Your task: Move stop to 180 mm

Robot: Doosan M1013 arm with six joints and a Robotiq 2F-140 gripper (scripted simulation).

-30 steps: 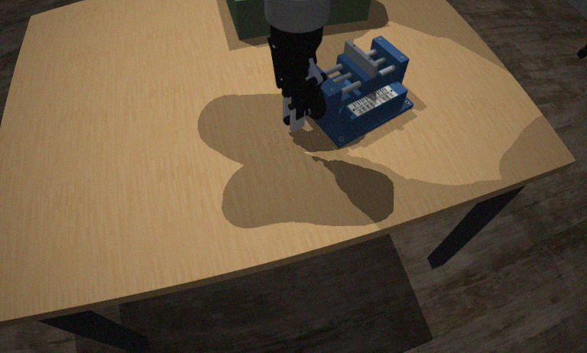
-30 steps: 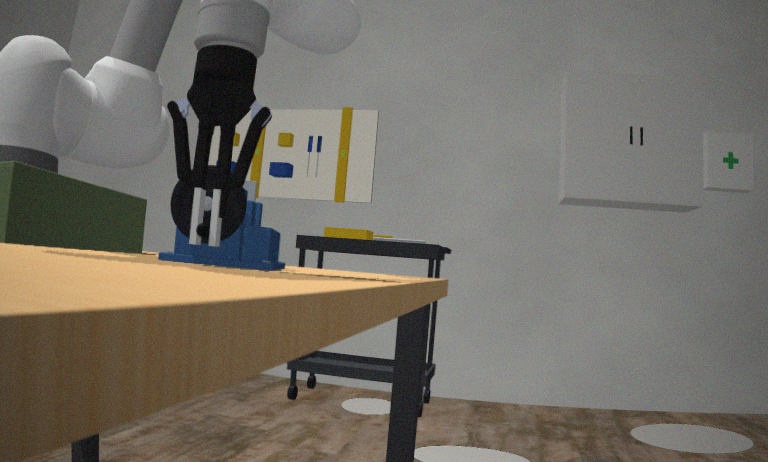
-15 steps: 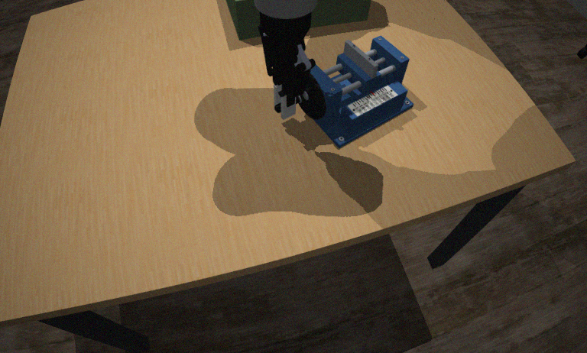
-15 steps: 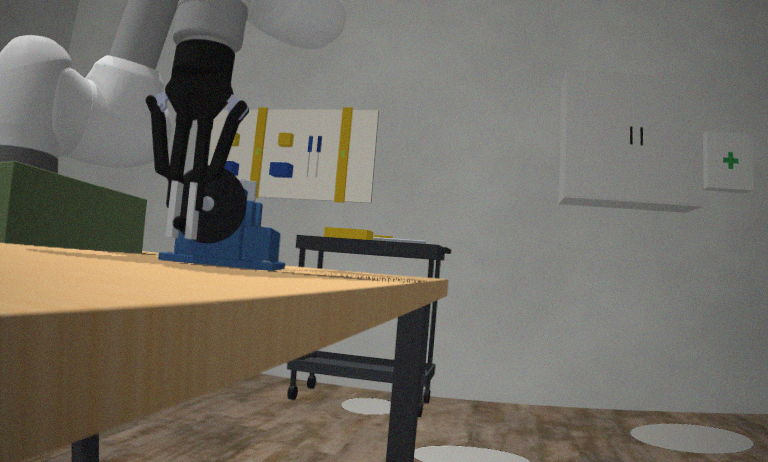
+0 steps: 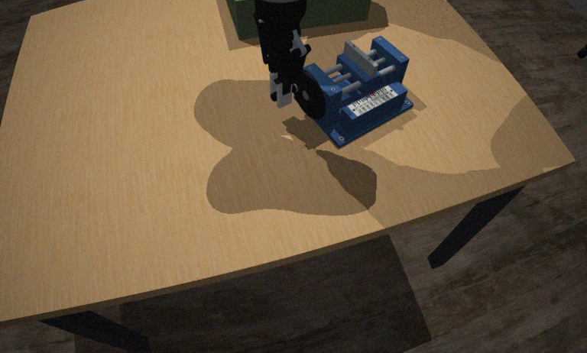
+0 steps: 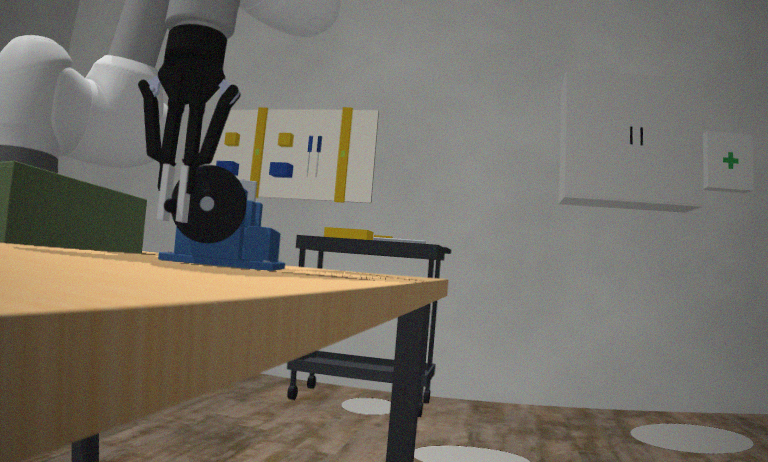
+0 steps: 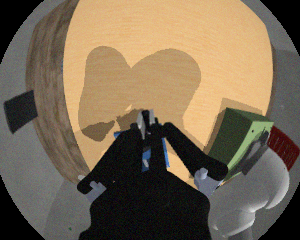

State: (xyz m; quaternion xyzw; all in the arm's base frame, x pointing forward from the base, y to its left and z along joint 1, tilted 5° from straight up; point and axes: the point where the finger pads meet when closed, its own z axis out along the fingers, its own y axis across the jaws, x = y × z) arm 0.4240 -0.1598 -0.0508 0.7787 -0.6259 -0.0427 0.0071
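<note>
The handwheel lies 20 mm to the left of my hand and 10 mm below it. From my hand the other things lie so: stop plate 10 mm ahead, 160 mm to the left, 10 mm above.
</note>
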